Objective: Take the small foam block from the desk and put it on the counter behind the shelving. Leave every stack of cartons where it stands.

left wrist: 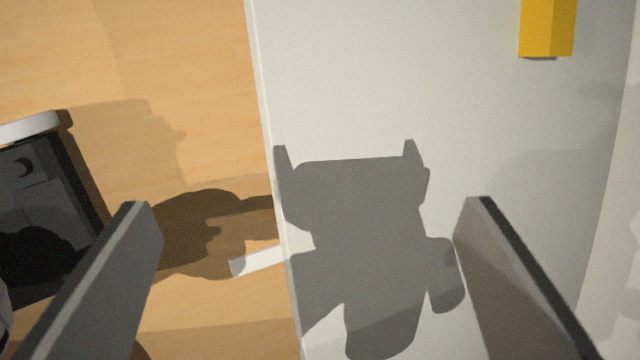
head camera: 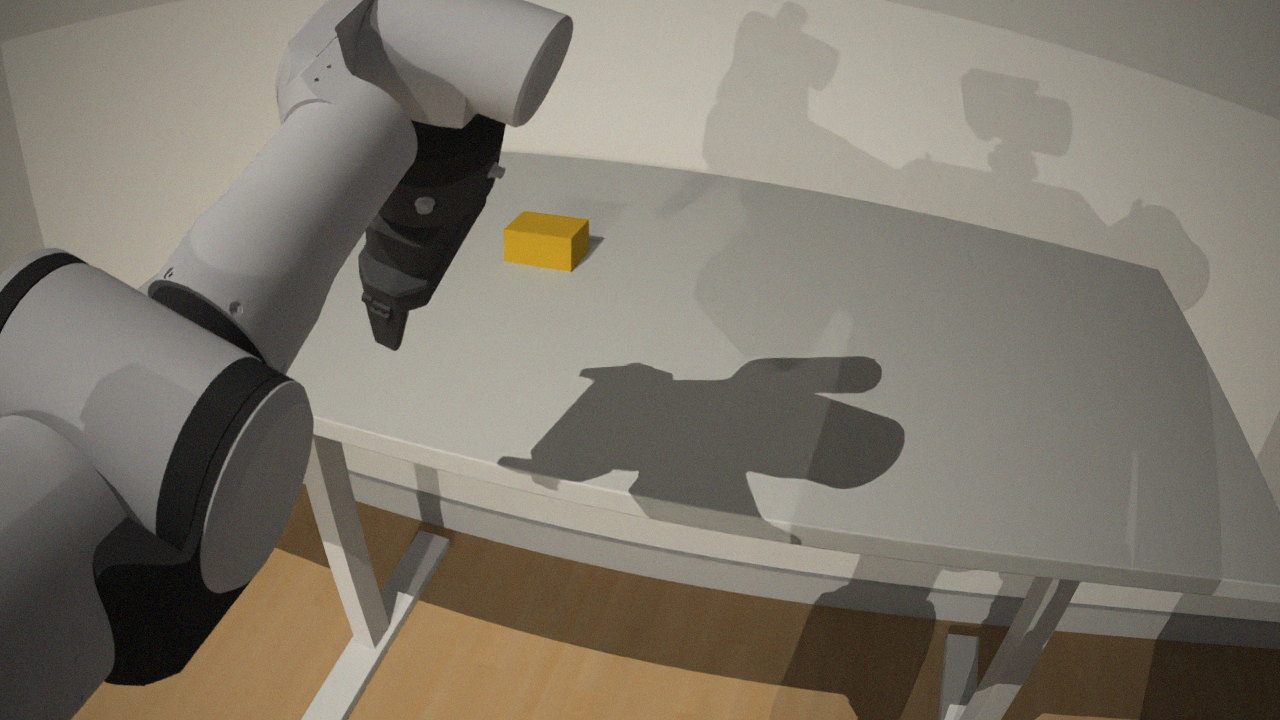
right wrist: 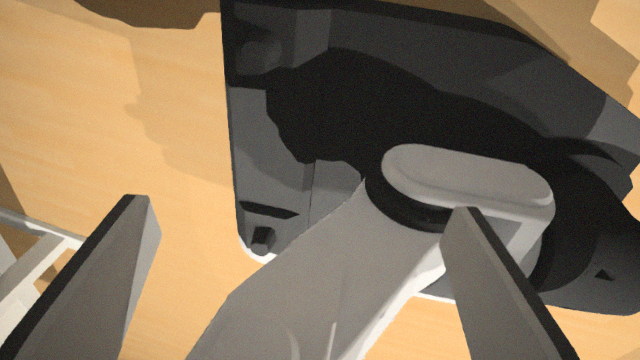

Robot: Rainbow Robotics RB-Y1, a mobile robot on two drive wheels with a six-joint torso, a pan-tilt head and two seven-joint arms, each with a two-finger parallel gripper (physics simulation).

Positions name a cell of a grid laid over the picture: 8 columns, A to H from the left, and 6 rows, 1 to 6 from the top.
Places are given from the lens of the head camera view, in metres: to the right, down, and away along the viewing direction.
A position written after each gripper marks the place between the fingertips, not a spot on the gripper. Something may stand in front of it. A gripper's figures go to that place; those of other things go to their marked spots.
left gripper (head camera: C3): -0.16, -0.06, 0.65
yellow foam block (head camera: D3): -0.10, -0.14, 1.09
desk (head camera: E3): 0.11, 0.00, 0.96
The marked spots on the desk and the yellow foam block are 0.28 m apart.
